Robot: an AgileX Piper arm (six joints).
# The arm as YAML. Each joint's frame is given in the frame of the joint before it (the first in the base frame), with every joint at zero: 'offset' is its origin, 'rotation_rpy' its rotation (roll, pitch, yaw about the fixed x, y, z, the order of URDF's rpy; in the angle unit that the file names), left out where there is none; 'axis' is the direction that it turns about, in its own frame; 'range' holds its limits. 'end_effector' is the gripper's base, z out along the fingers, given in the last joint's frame.
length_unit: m
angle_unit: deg
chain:
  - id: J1
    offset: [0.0, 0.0, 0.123]
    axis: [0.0, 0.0, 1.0]
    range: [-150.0, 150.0]
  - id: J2
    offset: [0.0, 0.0, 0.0]
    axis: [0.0, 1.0, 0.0]
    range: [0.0, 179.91]
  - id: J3
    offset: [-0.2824, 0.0, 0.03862]
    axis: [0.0, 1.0, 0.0]
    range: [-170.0, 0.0]
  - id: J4
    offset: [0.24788, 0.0, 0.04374]
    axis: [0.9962, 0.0, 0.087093]
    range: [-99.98, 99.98]
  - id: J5
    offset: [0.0, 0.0, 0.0]
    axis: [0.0, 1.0, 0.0]
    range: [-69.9, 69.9]
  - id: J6
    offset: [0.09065, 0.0, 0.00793]
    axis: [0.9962, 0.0, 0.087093]
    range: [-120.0, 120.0]
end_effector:
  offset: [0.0, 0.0, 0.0]
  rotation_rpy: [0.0, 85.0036, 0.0]
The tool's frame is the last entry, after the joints.
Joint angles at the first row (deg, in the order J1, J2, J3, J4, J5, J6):
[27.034, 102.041, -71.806, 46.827, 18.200, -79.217]
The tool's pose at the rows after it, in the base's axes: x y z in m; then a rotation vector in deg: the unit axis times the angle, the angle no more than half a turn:
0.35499 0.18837 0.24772 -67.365 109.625 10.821
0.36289 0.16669 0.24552 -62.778 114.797 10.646
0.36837 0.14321 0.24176 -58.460 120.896 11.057
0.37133 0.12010 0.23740 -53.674 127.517 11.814
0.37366 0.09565 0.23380 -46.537 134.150 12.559
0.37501 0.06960 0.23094 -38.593 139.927 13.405
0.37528 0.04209 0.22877 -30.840 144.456 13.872
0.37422 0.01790 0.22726 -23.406 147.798 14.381
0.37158 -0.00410 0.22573 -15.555 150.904 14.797
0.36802 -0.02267 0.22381 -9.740 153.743 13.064
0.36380 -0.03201 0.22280 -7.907 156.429 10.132
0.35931 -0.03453 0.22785 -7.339 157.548 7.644
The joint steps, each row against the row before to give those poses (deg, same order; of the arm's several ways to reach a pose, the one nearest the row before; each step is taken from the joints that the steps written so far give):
[-1.976, 0.001, 0.000, -3.864, 0.900, 5.887]
[-3.304, -0.078, -0.001, -4.165, 1.789, 6.632]
[-3.572, -0.039, 0.002, -4.241, 3.258, 6.645]
[-3.461, 0.001, -0.001, -3.870, 3.849, 6.574]
[-3.614, 0.000, 0.000, -3.131, 3.321, 6.908]
[-3.959, 0.000, 0.001, -1.770, 3.139, 5.423]
[-4.246, -0.001, 0.000, -1.022, 2.735, 3.762]
[-3.782, 0.001, 0.000, -0.558, 2.138, 3.124]
[-3.414, 0.000, -0.001, -0.973, 2.062, 3.839]
[-2.560, 0.000, -0.002, -3.034, 1.570, 4.122]
[-0.945, -0.179, 0.002, -4.160, 1.646, 3.287]
[0.000, -1.032, 0.001, -3.175, 1.283, 2.552]

